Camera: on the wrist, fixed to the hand. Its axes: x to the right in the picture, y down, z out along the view.
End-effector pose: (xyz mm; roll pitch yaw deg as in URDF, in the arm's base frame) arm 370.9 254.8 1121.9 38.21 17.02 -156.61
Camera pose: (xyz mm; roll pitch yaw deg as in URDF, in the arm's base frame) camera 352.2 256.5 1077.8 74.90 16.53 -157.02
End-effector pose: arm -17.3 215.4 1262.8 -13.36 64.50 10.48
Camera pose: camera -13.2 180.7 1229.9 23.73 63.88 10.79
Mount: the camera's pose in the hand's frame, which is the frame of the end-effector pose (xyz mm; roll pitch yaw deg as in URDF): 28.7 -30.2 -23.8 36.81 -0.63 -0.01
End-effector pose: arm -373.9 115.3 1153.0 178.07 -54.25 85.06
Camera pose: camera -404.9 116.3 1189.6 -145.10 -53.62 85.04
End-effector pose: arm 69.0 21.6 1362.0 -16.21 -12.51 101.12
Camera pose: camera 98.0 59.0 1354.1 20.56 -13.12 101.29
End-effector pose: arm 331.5 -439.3 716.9 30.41 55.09 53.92
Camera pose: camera 335.2 -458.0 672.9 66.76 54.55 53.36
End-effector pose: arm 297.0 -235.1 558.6 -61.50 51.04 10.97
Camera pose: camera 333.0 -264.1 545.8 -24.02 50.73 11.84
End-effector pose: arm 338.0 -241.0 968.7 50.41 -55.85 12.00
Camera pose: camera 385.1 -231.9 970.9 87.95 -56.24 11.11
